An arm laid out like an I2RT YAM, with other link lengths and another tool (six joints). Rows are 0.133 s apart.
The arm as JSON. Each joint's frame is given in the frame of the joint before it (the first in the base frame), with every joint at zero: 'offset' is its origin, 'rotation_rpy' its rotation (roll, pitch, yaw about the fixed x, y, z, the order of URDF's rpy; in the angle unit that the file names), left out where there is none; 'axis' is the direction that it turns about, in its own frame. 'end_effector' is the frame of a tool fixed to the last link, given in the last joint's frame.
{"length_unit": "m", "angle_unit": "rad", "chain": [
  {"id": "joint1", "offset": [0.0, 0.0, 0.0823], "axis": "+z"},
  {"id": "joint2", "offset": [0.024, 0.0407, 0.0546], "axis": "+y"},
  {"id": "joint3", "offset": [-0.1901, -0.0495, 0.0], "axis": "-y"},
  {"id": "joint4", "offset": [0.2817, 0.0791, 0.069], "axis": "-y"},
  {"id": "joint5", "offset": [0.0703, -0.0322, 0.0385], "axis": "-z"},
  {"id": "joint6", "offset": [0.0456, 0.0, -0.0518], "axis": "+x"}
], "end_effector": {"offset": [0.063, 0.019, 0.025], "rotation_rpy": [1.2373, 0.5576, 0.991]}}
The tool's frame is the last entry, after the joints.
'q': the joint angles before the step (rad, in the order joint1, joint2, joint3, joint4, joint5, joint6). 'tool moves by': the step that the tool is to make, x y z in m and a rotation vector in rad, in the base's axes. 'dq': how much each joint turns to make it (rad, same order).
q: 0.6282, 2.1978, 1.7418, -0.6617, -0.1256, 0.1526
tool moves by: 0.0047, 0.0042, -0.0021, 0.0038, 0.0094, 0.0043
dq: -0.0009, 0.0431, 0.0540, -0.0164, -0.0100, -0.0009
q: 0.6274, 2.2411, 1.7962, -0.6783, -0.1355, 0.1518
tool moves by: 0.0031, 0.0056, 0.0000, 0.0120, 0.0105, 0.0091
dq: 0.0017, 0.0376, 0.0524, -0.0162, -0.0175, 0.0002
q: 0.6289, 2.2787, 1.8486, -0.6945, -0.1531, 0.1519
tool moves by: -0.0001, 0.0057, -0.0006, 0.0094, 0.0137, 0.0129
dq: 0.0054, 0.0293, 0.0400, -0.0162, -0.0174, 0.0000
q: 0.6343, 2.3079, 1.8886, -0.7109, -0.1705, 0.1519
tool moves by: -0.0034, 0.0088, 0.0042, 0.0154, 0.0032, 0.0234
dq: 0.0138, 0.0145, 0.0320, -0.0113, -0.0170, -0.0026
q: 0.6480, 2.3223, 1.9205, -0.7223, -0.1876, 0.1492
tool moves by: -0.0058, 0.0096, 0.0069, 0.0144, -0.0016, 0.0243
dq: 0.0187, 0.0031, 0.0242, -0.0111, -0.0118, -0.0005
